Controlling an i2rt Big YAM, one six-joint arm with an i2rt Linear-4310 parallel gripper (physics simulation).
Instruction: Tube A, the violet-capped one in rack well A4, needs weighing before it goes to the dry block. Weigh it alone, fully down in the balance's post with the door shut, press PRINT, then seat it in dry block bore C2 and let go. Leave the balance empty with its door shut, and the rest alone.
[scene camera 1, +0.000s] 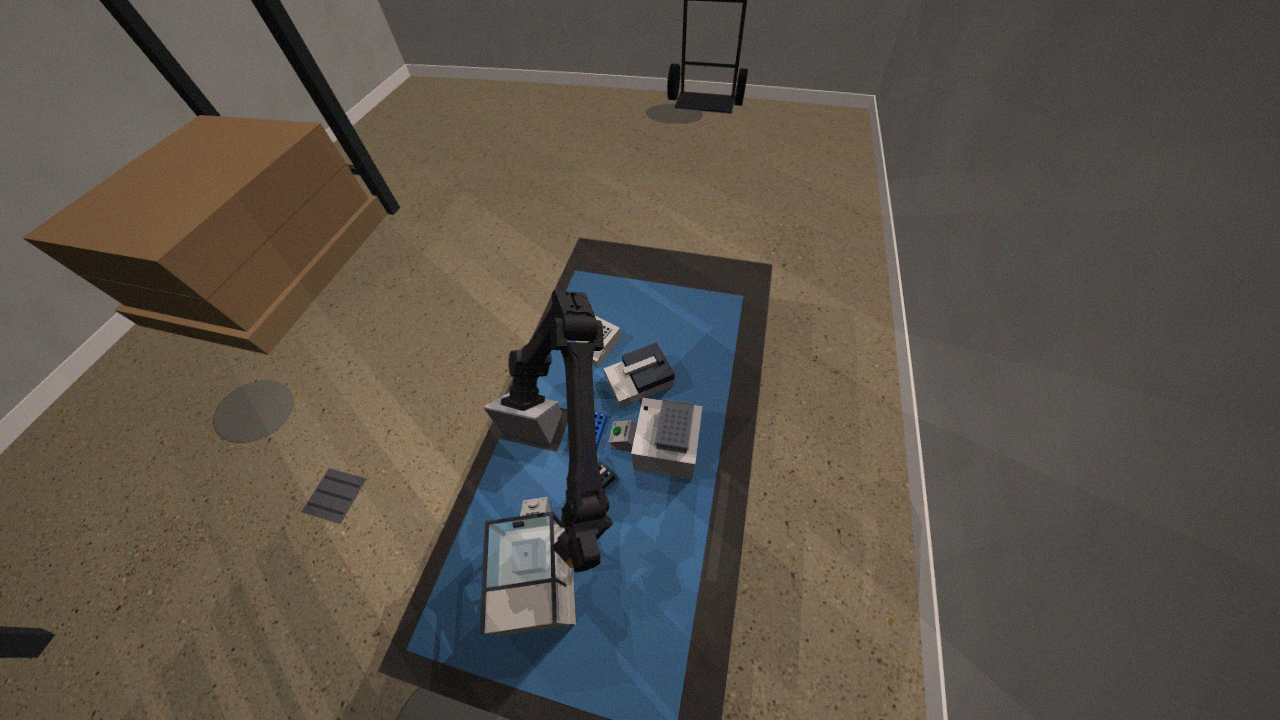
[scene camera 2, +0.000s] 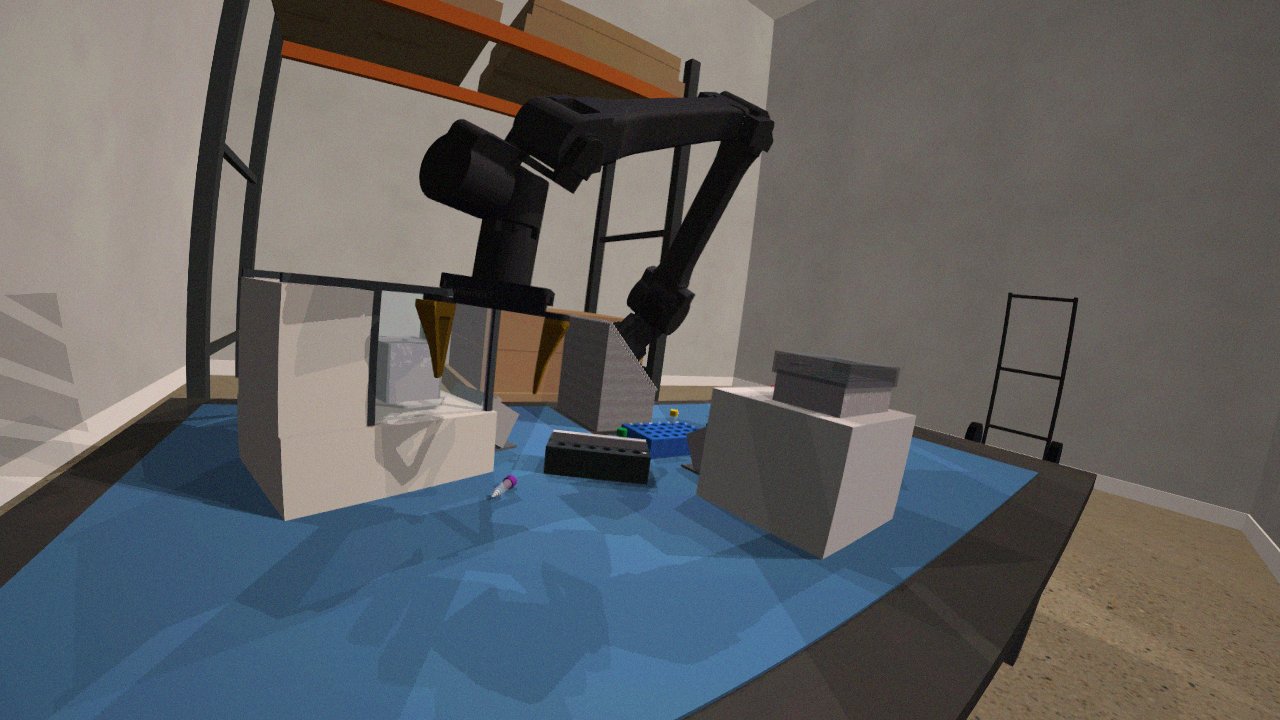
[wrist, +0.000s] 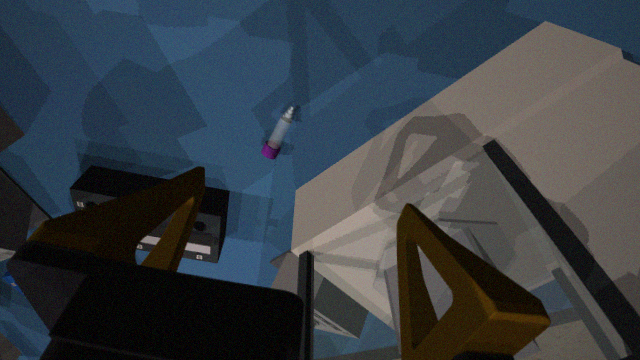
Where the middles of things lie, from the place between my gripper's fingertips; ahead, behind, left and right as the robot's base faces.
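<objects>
The box with green START button (wrist: 29, 214) is 34 cm to the left of my hand, 2 cm behind it and 8 cm below it. Counted from my hand again, the balance with glass box (scene camera 2: 337, 402) stands 12 cm to the right, 11 cm behind and 1 cm below, whereas the white box with grey top (scene camera 2: 818, 460) is 36 cm to the left, 10 cm ahead and 3 cm below. As for the tube A (wrist: 271, 148), my hand is 12 cm above it, 3 cm to the right of it and 2 cm past it.
</objects>
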